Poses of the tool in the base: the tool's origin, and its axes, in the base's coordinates. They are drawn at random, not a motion.
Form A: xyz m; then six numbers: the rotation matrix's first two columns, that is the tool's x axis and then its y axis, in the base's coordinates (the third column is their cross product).
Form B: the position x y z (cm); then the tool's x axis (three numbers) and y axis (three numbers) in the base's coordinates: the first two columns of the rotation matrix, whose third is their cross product. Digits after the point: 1 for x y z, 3 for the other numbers.
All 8 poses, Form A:
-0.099, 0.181, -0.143, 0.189, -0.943, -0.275, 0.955, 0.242, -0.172
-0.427, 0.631, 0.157, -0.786, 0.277, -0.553, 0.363, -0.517, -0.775
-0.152, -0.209, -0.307, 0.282, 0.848, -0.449, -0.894, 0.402, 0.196
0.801, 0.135, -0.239, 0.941, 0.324, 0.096, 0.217, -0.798, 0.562
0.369, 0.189, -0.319, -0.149, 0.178, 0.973, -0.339, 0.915, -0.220
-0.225, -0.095, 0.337, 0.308, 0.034, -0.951, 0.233, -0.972, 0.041
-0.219, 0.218, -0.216, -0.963, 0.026, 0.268, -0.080, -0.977, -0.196
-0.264, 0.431, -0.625, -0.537, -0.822, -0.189, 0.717, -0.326, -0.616
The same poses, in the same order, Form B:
-9.9, 18.1, -14.3, 0.189, -0.943, -0.275, 0.955, 0.242, -0.172
-42.7, 63.1, 15.7, -0.786, 0.277, -0.553, 0.363, -0.517, -0.775
-15.2, -20.9, -30.7, 0.282, 0.848, -0.449, -0.894, 0.402, 0.196
80.1, 13.5, -23.9, 0.941, 0.324, 0.096, 0.217, -0.798, 0.562
36.9, 18.9, -31.9, -0.149, 0.178, 0.973, -0.339, 0.915, -0.220
-22.5, -9.5, 33.7, 0.308, 0.034, -0.951, 0.233, -0.972, 0.041
-21.9, 21.8, -21.6, -0.963, 0.026, 0.268, -0.080, -0.977, -0.196
-26.4, 43.1, -62.5, -0.537, -0.822, -0.189, 0.717, -0.326, -0.616

